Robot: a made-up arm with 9 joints. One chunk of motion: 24 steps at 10 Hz.
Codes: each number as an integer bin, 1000 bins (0 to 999) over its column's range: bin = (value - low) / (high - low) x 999, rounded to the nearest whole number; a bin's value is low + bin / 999 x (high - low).
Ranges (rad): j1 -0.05..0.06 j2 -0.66..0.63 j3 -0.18..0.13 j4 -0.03..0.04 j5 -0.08..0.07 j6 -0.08..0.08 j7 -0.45..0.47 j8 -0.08..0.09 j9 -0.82..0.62
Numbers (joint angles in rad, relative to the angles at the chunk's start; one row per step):
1: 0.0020 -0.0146 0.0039 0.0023 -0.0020 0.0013 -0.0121 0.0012 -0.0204
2: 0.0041 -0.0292 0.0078 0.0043 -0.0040 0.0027 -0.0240 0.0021 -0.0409
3: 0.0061 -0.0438 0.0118 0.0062 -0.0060 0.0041 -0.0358 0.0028 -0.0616
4: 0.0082 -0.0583 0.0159 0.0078 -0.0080 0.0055 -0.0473 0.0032 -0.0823
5: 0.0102 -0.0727 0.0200 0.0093 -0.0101 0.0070 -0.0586 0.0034 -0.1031
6: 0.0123 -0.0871 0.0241 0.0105 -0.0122 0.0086 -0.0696 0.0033 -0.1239
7: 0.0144 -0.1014 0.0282 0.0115 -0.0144 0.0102 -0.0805 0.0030 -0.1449
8: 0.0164 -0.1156 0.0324 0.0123 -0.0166 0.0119 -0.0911 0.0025 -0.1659
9: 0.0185 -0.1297 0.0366 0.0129 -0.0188 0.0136 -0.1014 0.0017 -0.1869
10: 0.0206 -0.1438 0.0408 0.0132 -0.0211 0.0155 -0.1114 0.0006 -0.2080
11: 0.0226 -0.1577 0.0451 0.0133 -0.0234 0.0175 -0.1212 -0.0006 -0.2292
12: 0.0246 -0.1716 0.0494 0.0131 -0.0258 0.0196 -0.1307 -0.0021 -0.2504
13: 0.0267 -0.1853 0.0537 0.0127 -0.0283 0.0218 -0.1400 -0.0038 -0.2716
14: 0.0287 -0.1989 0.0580 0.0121 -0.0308 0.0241 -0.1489 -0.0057 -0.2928
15: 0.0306 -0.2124 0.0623 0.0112 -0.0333 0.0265 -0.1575 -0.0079 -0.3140
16: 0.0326 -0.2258 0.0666 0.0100 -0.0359 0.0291 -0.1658 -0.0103 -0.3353
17: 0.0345 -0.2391 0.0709 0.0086 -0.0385 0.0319 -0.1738 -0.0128 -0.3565
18: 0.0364 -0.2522 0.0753 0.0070 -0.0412 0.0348 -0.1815 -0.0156 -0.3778
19: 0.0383 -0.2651 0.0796 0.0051 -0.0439 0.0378 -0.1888 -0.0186 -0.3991
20: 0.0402 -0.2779 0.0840 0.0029 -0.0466 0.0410 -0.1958 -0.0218 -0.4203
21: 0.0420 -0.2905 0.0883 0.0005 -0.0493 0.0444 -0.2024 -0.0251 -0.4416
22: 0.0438 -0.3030 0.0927 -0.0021 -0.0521 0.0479 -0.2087 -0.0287 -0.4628
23: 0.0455 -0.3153 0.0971 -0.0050 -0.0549 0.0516 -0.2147 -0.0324 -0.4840
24: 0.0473 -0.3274 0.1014 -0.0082 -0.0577 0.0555 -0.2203 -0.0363 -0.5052
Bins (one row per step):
1: 472 500 593 461 519 508 476 477 555
2: 491 489 605 490 506 516 463 482 541
3: 509 477 618 517 493 525 450 487 526
4: 529 466 631 539 480 534 437 489 512
5: 547 455 645 561 466 543 425 490 497
6: 566 444 658 578 452 553 413 490 483
7: 585 433 671 592 437 563 401 488 468
8: 603 422 684 604 422 574 390 485 454
9: 622 411 698 612 408 584 379 480 439
10: 641 400 712 617 392 596 368 474 425
11: 659 389 725 618 377 609 357 467 410
12: 678 378 739 615 361 622 347 458 395
13: 697 368 753 609 344 636 337 448 380
14: 715 357 767 601 328 650 327 437 366
15: 732 347 781 588 311 665 318 424 351
16: 750 336 795 571 294 681 309 410 336
17: 767 326 809 551 276 699 300 395 322
18: 785 316 823 528 258 717 292 378 307
19: 802 306 837 501 240 736 284 361 292
20: 819 296 851 470 222 755 276 342 277
21: 836 286 865 435 204 777 269 323 263
22: 852 276 879 398 186 799 262 301 248
23: 867 267 893 357 167 822 256 280 233
24: 884 258 907 311 149 846 249 257 218

